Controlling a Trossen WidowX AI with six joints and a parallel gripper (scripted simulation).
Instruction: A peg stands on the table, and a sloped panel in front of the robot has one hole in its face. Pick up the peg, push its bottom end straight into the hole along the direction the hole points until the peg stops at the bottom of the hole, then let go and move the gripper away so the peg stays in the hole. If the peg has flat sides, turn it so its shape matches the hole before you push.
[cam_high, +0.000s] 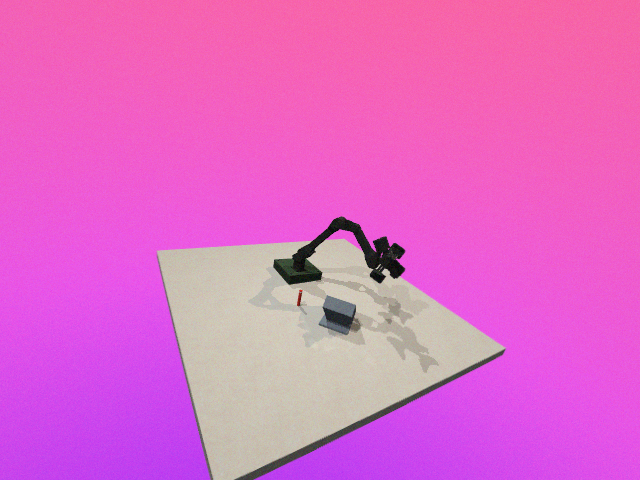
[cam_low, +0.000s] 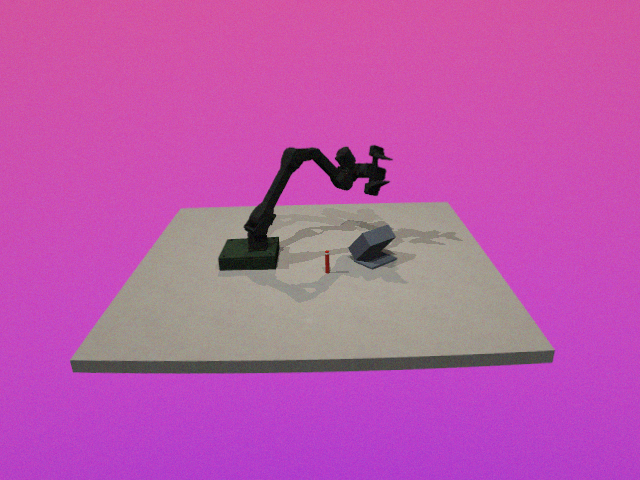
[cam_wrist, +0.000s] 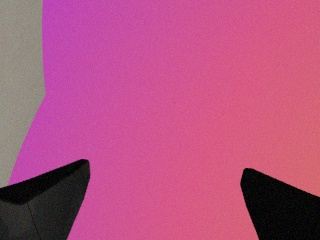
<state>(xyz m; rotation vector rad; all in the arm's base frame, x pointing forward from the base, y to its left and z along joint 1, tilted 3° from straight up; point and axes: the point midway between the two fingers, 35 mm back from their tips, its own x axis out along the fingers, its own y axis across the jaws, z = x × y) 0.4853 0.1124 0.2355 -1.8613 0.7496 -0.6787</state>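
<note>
Now: the red peg 250 mm behind my gripper tip, 240 mm below it and 230 mm to the right of it. The rest, counted from my gripper tip: sloped panel: 230 mm below, 130 mm to the right, 90 mm behind.
</note>
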